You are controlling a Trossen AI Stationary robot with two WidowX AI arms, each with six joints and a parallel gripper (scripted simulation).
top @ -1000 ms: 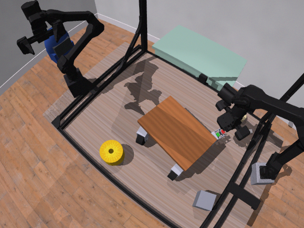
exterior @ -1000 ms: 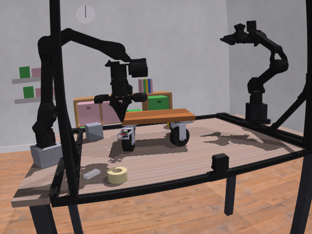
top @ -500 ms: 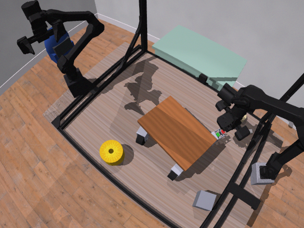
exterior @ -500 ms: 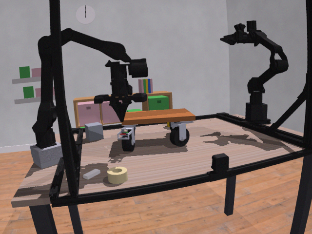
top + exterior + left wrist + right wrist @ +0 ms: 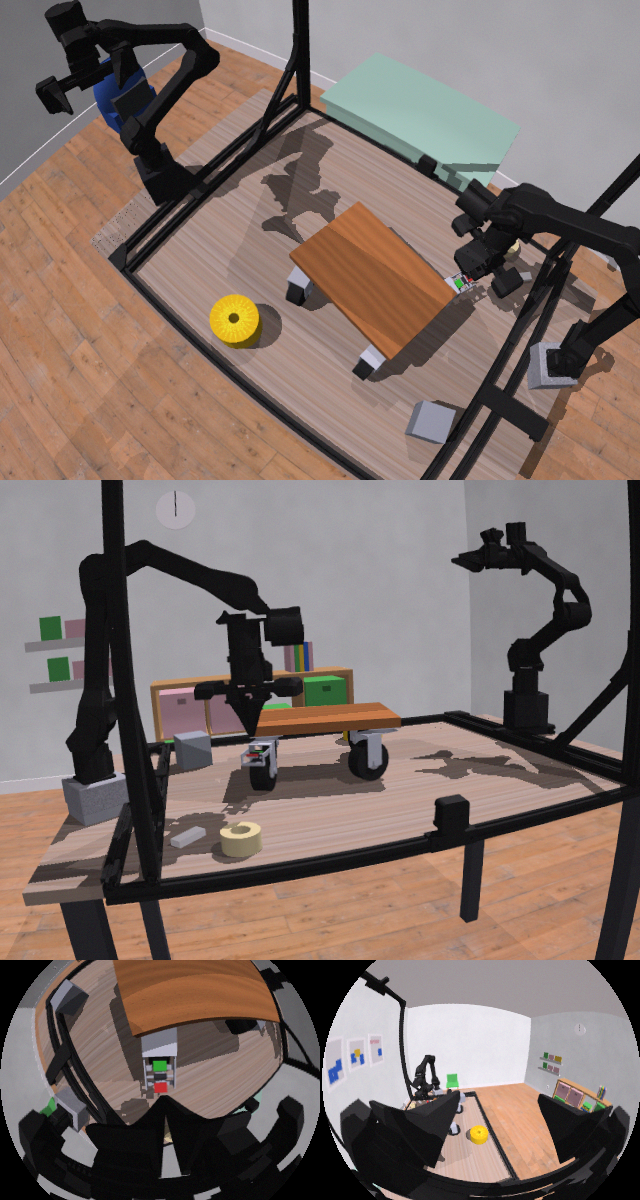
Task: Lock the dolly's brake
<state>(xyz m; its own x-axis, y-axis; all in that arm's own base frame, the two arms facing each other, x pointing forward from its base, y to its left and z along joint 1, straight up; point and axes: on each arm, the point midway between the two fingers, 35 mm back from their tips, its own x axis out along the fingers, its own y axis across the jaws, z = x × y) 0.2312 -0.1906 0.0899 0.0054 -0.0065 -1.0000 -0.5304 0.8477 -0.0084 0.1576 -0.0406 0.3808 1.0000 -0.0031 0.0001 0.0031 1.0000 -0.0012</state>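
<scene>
Now: left hand 1 cm short of the brake pedal, 1 cm to the left of it and 8 cm above it. The rest, counted from my left hand: beige tape ring (18 cm behind, 8 cm to the left, 14 cm below); then grey cube (32 cm ahead, 6 cm to the left, 12 cm below); then small white block (11 cm behind, 15 cm to the left, 15 cm below).
</scene>
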